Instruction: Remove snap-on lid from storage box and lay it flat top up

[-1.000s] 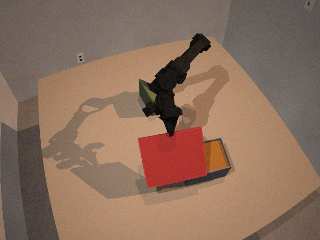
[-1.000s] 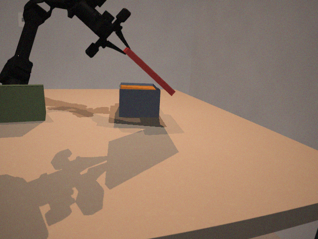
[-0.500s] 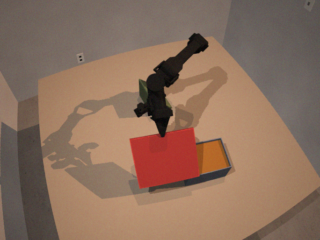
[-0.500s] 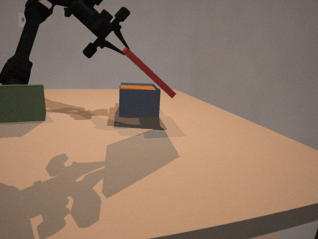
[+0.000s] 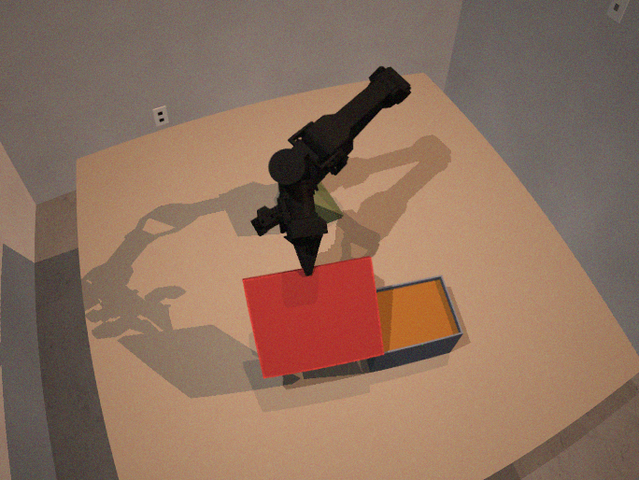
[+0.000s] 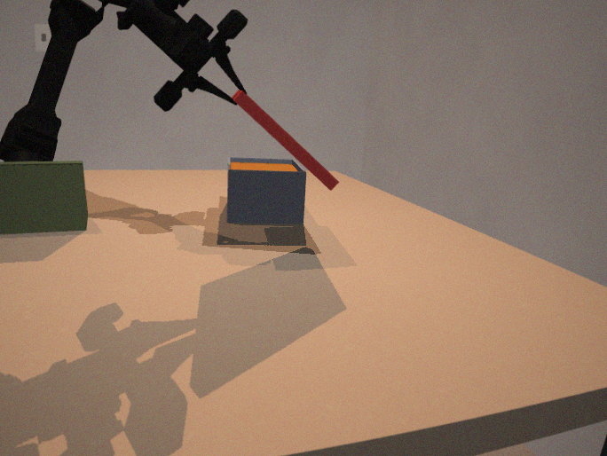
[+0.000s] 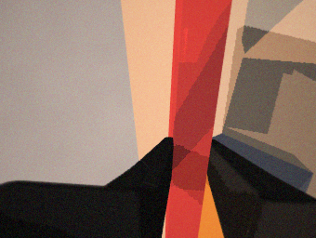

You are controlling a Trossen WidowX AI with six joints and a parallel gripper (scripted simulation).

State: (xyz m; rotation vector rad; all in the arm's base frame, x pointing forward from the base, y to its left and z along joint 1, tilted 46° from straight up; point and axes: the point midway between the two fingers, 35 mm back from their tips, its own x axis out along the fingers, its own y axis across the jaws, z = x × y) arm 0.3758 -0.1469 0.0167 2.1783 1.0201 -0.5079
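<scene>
Now: hand 9 cm short of the red lid and 7 cm above it. From my hand the other things lie so: blue storage box 20 cm to the left, 20 cm below, 9 cm ahead.
</scene>
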